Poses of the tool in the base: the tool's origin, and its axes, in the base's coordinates. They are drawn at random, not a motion.
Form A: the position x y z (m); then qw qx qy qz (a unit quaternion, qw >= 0).
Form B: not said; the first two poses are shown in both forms.
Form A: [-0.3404 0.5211 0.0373 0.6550 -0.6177 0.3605 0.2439]
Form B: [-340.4 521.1 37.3 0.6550 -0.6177 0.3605 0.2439]
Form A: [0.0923 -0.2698 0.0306 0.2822 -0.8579 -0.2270 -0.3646]
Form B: [92.3 -269.8 30.6 0.2822 -0.8579 -0.2270 -0.3646]
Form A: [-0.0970 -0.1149 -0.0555 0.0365 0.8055 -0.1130 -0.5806]
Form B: [-97.0 -114.9 -55.5 0.0365 0.8055 -0.1130 -0.5806]
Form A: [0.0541 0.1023 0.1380 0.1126 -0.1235 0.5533 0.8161]
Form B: [54.1 102.3 138.0 0.1126 -0.1235 0.5533 0.8161]
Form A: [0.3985 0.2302 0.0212 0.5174 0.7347 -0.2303 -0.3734]
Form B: [398.5 230.2 21.2 0.5174 0.7347 -0.2303 -0.3734]
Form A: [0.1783 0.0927 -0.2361 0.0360 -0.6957 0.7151 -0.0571]
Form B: [178.3 92.7 -236.1 0.0360 -0.6957 0.7151 -0.0571]
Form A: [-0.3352 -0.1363 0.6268 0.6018 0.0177 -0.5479 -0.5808]
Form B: [-335.2 -136.3 626.8 0.6018 0.0177 -0.5479 -0.5808]
